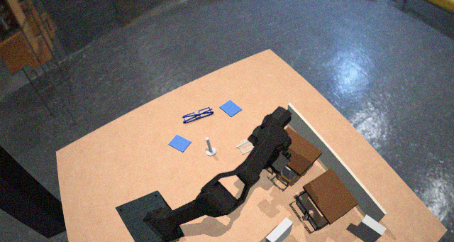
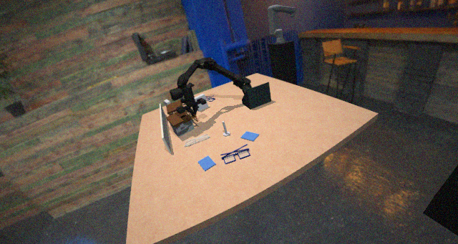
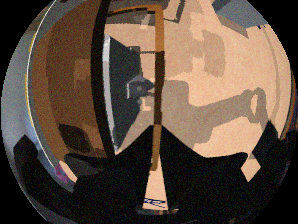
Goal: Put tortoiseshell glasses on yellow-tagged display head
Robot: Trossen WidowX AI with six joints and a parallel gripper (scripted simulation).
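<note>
Right now the grey display head is 70 mm ahead of my gripper tip, 20 mm to the right of it and 10 mm below it. The rest, counted from my gripper tip: short grey post: 120 mm behind, 220 mm to the left, 40 mm below; then long upright panel: 210 mm ahead, 130 mm to the right, 10 mm below.
</note>
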